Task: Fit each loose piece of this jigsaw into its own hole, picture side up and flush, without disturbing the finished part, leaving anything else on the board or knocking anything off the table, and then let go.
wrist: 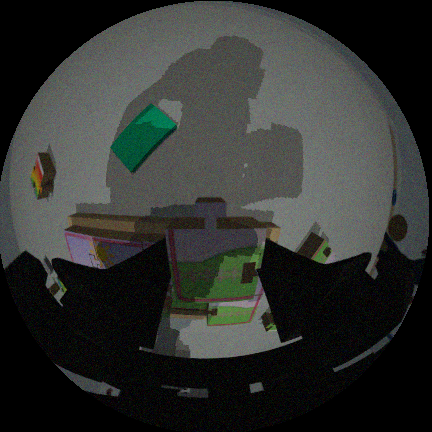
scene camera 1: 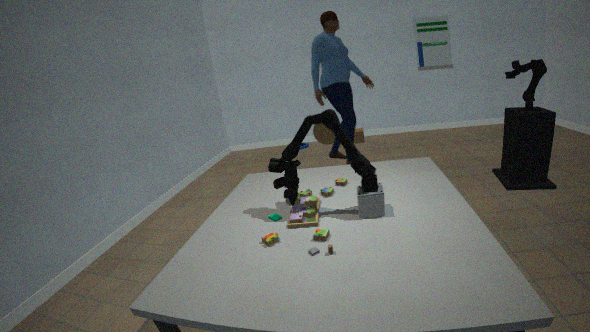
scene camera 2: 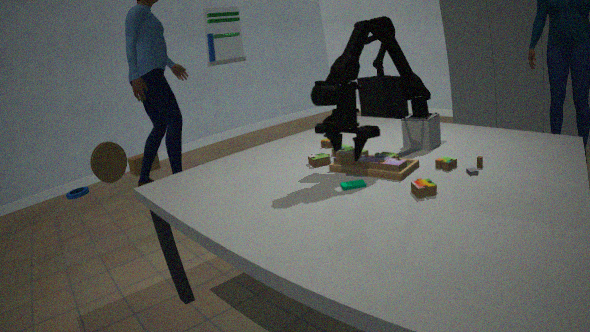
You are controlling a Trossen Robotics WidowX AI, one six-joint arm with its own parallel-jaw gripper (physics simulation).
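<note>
My gripper is shut on a jigsaw piece with a purple and green picture facing up. The piece is over the end of the wooden board that lies at the left in the scene camera 2 view; whether it touches the board is unclear. Other pieces fill part of the board; the fingers hide some of it. A red-yellow piece and a green-orange piece lie off the board. Other loose pieces lie beyond its other end.
A green block lies beside the board. A small grey block and a brown peg stand near the green-orange piece. The arm's grey base is across the board from the green block.
</note>
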